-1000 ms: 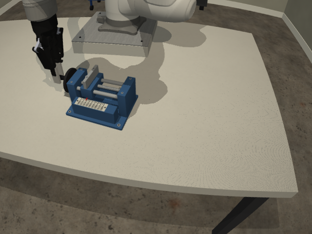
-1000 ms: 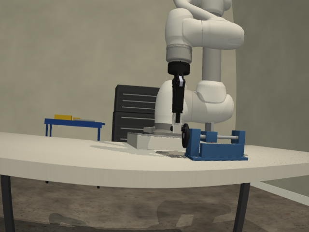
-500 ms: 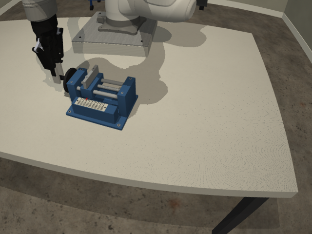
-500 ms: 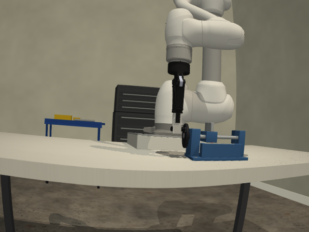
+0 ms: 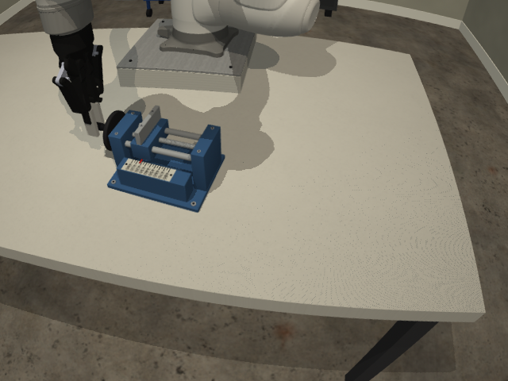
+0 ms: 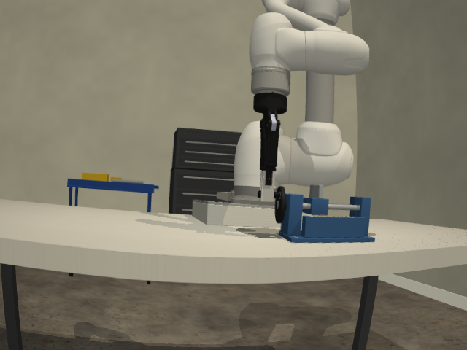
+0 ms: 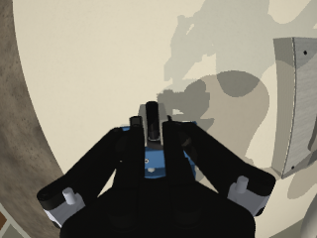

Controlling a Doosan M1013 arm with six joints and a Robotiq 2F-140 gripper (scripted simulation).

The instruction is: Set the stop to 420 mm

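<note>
Now: the black handwheel 20 mm to the left of my hand and 20 mm below it. Round my hand: stop block (120 mm to the left, 20 mm below).
</note>
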